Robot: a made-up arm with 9 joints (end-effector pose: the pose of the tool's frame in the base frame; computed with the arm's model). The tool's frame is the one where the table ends.
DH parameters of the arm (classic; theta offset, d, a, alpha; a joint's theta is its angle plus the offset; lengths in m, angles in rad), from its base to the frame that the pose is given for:
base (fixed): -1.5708 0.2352 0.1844 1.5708
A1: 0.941 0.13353 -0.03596 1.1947
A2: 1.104 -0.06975 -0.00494 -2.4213
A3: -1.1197 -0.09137 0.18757 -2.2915
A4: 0 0.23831 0.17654 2.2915
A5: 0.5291 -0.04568 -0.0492 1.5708
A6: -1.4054 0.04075 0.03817 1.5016
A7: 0 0.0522 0.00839 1.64
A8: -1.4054 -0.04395 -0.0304 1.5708
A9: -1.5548 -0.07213 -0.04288 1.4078
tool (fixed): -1.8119 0.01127 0 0
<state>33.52 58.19 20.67 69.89 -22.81 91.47 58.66 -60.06 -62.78</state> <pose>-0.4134 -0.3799 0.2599 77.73 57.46 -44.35</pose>
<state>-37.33 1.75 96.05 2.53 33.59 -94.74 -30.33 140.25 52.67</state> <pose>-0.2150 -0.6189 0.4785 115.39 -66.58 -73.23</pose>
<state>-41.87 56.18 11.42 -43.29 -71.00 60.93 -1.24 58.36 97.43</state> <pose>-0.5985 -0.1398 0.0786 -146.21 38.08 -148.80</pose>
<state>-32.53 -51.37 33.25 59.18 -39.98 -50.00 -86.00 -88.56 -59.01</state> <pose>0.0053 -0.4966 0.0725 39.84 69.33 -98.08</pose>
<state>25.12 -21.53 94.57 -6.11 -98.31 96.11 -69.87 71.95 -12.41</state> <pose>0.0697 -0.3791 0.6417 -169.98 -23.68 -75.77</pose>
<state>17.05 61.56 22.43 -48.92 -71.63 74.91 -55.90 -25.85 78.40</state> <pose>-0.6516 -0.0821 -0.0016 -170.02 29.98 118.31</pose>
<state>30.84 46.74 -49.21 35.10 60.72 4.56 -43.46 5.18 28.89</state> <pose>-0.2360 -0.5898 0.3547 11.19 -47.03 126.21</pose>
